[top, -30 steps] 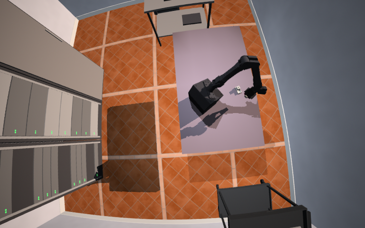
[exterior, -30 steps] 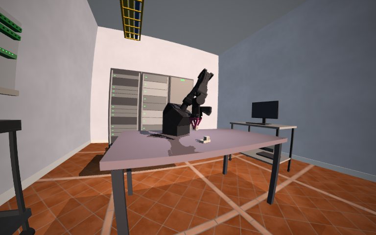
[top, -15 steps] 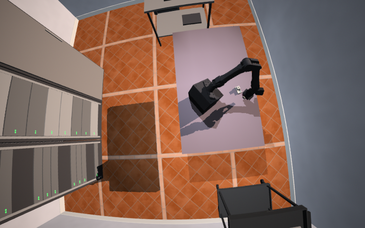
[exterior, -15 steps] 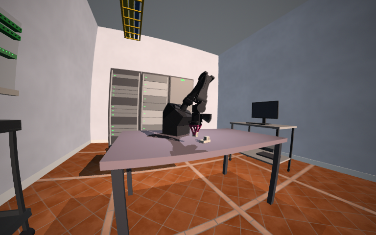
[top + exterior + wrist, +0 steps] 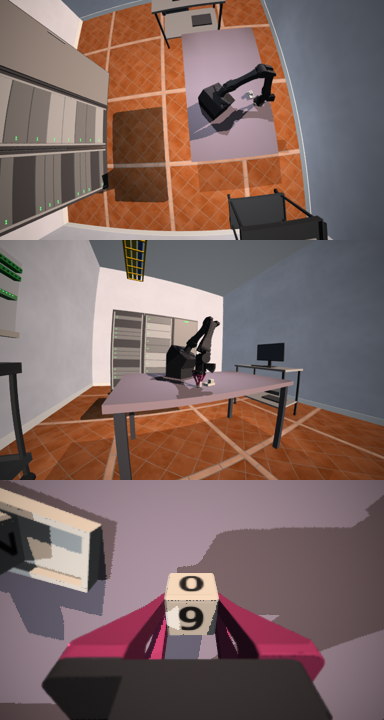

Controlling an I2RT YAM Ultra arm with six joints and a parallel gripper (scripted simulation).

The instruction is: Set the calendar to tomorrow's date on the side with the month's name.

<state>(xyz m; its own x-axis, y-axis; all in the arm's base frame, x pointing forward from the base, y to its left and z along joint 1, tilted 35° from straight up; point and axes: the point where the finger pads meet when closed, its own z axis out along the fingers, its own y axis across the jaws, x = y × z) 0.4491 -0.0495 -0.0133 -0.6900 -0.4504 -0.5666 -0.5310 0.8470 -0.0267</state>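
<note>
My hand is right at the cream digit cube. Also, from my hand: cream tray: 100 mm to the left, 30 mm behind, 20 mm below.
</note>
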